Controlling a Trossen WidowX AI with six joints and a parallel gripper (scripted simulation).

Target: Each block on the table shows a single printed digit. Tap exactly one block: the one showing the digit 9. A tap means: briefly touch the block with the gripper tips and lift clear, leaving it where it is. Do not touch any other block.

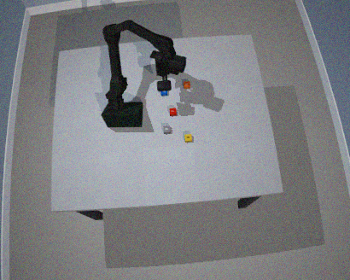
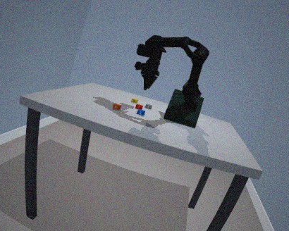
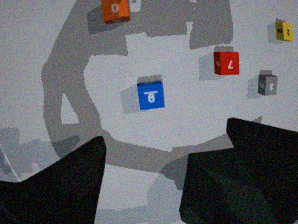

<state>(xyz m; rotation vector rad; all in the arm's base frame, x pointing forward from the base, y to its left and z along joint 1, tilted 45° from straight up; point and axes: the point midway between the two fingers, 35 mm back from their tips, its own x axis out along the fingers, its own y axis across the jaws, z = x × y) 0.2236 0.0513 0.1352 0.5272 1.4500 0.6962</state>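
My gripper tip is 12 cm above the blue block. Round my gripper tip: orange block (12 cm below, 11 cm ahead, 5 cm to the left); red block (12 cm below, 11 cm to the right, 4 cm ahead); grey block (20 cm to the right, 12 cm below, 2 cm ahead).
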